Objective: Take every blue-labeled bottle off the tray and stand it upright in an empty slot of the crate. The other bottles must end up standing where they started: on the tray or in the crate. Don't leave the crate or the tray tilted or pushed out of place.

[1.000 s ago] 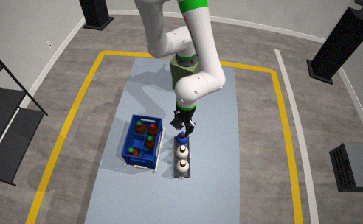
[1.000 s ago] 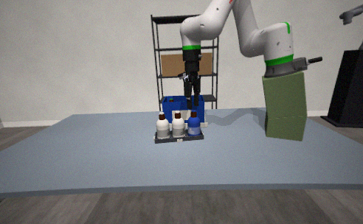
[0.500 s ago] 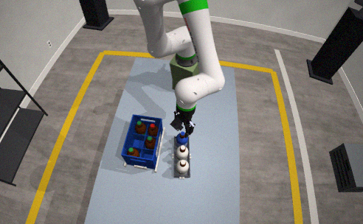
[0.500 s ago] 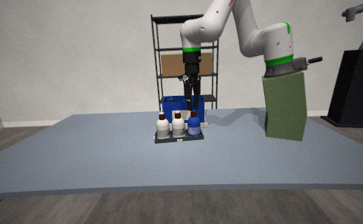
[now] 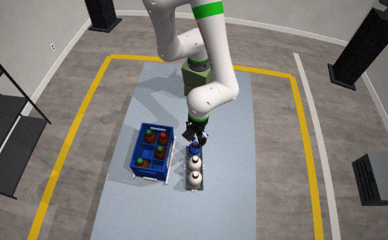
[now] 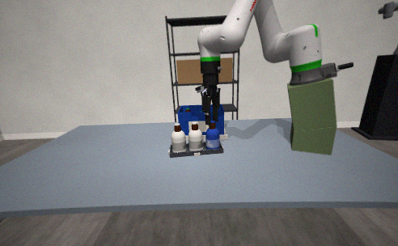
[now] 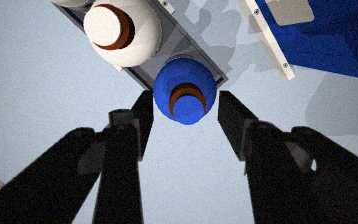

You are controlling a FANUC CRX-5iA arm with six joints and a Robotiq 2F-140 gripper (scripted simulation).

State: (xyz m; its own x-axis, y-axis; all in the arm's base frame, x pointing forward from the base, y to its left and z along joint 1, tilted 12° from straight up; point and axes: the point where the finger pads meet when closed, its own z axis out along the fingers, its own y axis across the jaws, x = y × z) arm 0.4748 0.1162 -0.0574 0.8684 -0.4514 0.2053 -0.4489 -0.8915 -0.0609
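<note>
My gripper is now 100 mm above the blue-labeled bottle. Also, from my hand: blue crate 100 mm ahead, 220 mm to the right, 100 mm below.
</note>
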